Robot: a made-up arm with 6 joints.
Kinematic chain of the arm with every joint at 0, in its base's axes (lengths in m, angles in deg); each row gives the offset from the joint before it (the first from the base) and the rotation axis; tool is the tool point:
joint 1: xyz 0 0 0.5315 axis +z
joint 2: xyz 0 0 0 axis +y
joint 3: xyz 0 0 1.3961 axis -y
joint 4: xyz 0 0 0 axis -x
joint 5: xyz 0.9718 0 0 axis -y
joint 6: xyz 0 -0.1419 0 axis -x
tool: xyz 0 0 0
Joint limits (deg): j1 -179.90..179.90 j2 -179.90..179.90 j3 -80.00..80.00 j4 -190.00..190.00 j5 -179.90..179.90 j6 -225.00..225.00
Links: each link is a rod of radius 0.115 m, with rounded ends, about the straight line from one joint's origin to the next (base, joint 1, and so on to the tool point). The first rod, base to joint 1, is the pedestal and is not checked.
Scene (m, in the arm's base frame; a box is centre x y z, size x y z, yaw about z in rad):
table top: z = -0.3
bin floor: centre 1.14 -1 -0.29 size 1.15 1 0.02 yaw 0.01
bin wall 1: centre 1.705 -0.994 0.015 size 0.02 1 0.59 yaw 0.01
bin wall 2: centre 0.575 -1.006 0.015 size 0.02 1 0.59 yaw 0.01
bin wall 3: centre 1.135 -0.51 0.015 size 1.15 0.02 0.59 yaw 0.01
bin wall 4: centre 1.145 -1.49 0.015 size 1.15 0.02 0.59 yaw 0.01
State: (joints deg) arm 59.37 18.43 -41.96 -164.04 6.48 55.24
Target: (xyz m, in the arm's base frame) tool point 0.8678 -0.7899 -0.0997
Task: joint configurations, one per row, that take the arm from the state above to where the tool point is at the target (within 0.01 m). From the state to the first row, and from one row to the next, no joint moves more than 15 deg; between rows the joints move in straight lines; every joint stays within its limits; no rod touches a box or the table.
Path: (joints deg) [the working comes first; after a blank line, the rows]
Joints at the target: -48.93 76.66 -22.27 -162.57 6.48 55.24
Straight joint move there: touches bin wall 3.

1: 45.84 21.27 -40.65 -163.71 6.48 55.24
2: 32.30 24.11 -39.34 -163.38 6.48 55.24
3: 18.77 26.95 -38.03 -163.05 6.48 55.24
4: 5.24 29.79 -36.72 -162.72 6.48 55.24
5: -8.29 32.63 -35.41 -162.40 6.48 55.24
6: -21.83 35.47 -34.10 -162.07 6.48 55.24
7: -35.36 38.31 -32.78 -161.74 6.48 55.24
8: -48.89 41.15 -31.47 -161.41 6.48 55.24
9: -48.91 52.99 -28.41 -161.79 6.48 55.24
10: -48.92 64.82 -25.34 -162.18 6.48 55.24
11: -48.93 76.66 -22.27 -162.57 6.48 55.24

